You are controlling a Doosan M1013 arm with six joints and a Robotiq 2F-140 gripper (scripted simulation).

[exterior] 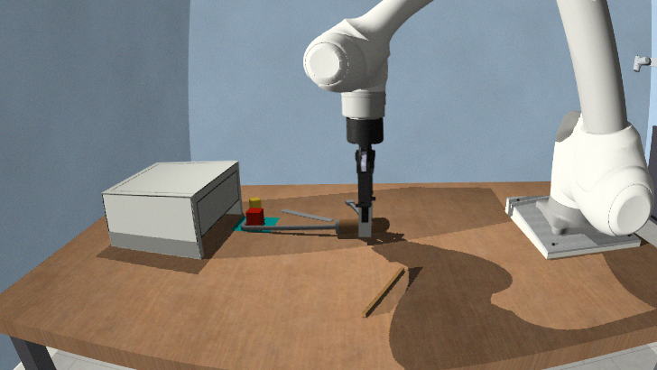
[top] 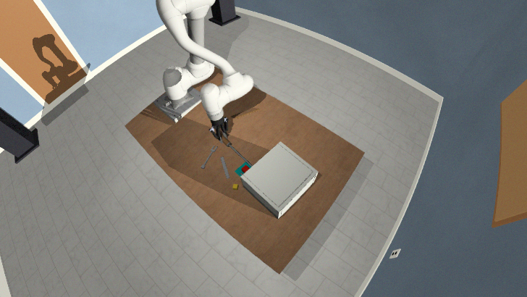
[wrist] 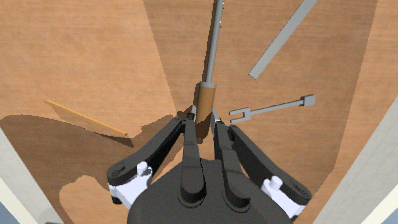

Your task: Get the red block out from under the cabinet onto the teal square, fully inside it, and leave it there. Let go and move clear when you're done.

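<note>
The rod tool lies 120 mm ahead of my hand, 40 mm to the right of it and 20 mm below it. Round my hand: grey wrench (30 mm ahead, 140 mm to the right, 30 mm below); flat grey bar (150 mm ahead, 110 mm to the right, 40 mm below); thin wooden stick (60 mm behind, 250 mm to the left, 30 mm below).
</note>
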